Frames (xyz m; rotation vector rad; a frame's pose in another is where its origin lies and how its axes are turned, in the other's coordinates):
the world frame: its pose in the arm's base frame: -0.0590 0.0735 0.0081 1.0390 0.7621 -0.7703
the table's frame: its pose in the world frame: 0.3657 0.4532 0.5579 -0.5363 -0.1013 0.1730
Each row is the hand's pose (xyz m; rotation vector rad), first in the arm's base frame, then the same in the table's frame.
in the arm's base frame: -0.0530 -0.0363 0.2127 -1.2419 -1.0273 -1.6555
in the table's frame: -0.5975 -0.0584 -0.4560 -0.6320 -2.1516 -1.5285
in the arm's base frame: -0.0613 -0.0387 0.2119 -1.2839 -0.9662 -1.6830
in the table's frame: -0.6021 -0.0650 -0.4591 -0.6686 -2.0973 -1.5872
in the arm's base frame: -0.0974 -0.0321 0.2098 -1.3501 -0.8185 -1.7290
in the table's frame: -0.6260 -0.0804 -0.4824 -0.7368 -1.9612 -1.6879
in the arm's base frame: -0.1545 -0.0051 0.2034 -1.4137 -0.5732 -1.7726
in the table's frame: -0.6645 -0.0931 -0.5313 -0.8230 -1.7291 -1.7965
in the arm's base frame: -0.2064 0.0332 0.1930 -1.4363 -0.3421 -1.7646
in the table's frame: -0.6985 -0.0955 -0.5870 -0.8957 -1.5082 -1.8311
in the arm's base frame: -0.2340 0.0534 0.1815 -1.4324 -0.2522 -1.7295
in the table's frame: -0.7122 -0.0989 -0.6202 -0.9313 -1.4224 -1.8073
